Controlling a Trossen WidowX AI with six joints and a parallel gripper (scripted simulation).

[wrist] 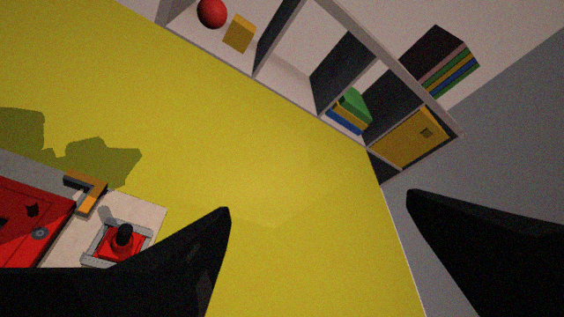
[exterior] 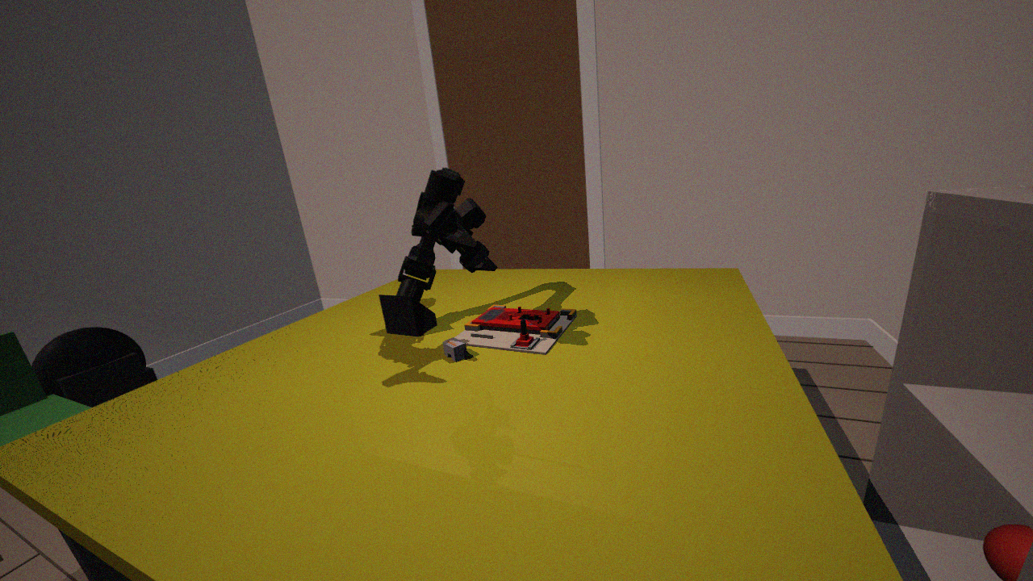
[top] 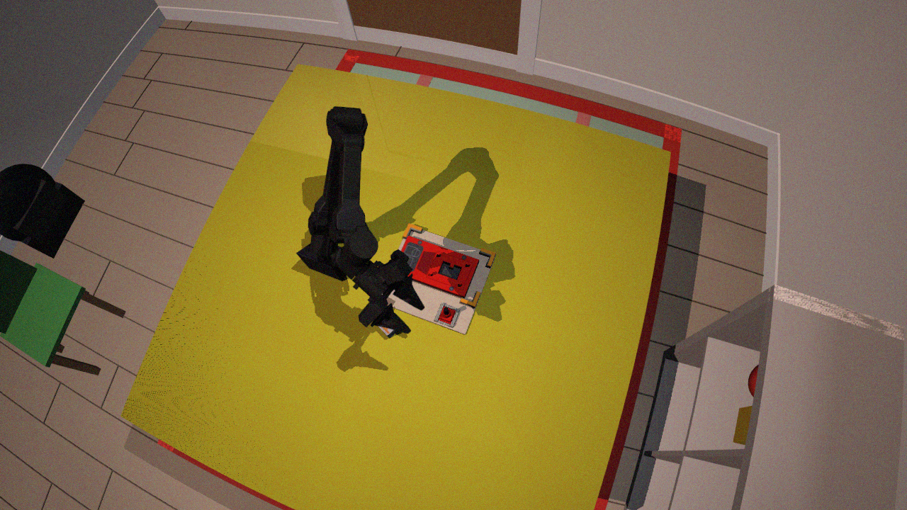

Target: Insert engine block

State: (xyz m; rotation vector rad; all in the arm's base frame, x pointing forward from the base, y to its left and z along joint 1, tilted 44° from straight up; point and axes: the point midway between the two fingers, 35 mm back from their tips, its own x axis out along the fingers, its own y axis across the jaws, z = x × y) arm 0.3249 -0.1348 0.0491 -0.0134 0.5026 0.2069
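My gripper tip is now 21 cm above the engine block, 11 cm past it and 2 cm to the left of it. The rest, counted from my gripper tip: beige base plate: 21 cm below, 17 cm to the left, 5 cm behind.
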